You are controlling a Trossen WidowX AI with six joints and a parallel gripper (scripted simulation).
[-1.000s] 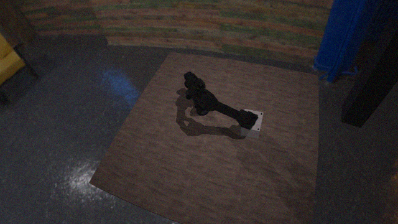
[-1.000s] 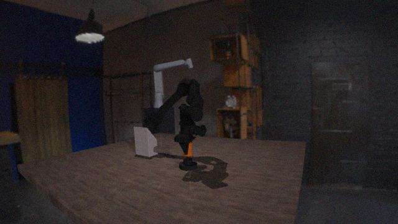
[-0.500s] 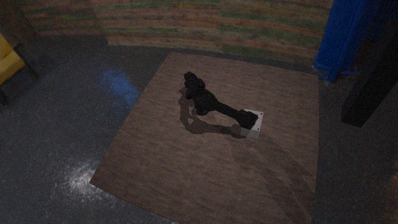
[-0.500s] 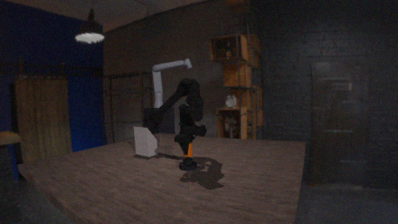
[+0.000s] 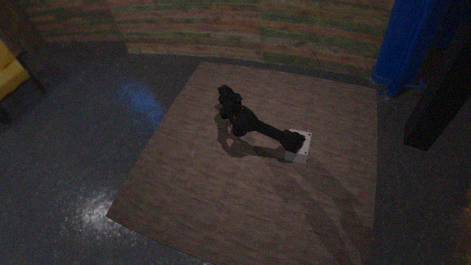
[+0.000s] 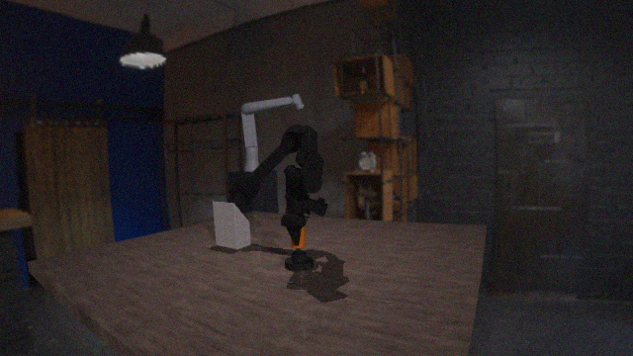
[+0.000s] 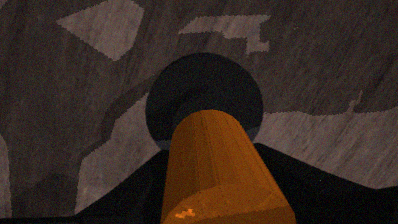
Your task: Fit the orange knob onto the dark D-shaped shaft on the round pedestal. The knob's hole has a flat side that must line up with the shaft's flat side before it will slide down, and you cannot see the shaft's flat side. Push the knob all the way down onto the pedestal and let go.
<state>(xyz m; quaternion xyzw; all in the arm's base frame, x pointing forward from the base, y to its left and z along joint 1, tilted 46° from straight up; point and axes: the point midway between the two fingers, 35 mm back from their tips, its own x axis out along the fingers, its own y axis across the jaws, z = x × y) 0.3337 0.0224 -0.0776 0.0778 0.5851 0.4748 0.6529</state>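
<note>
My gripper tip is 2 cm below the orange knob. Round my gripper tip: dark round pedestal 4 cm below.
</note>
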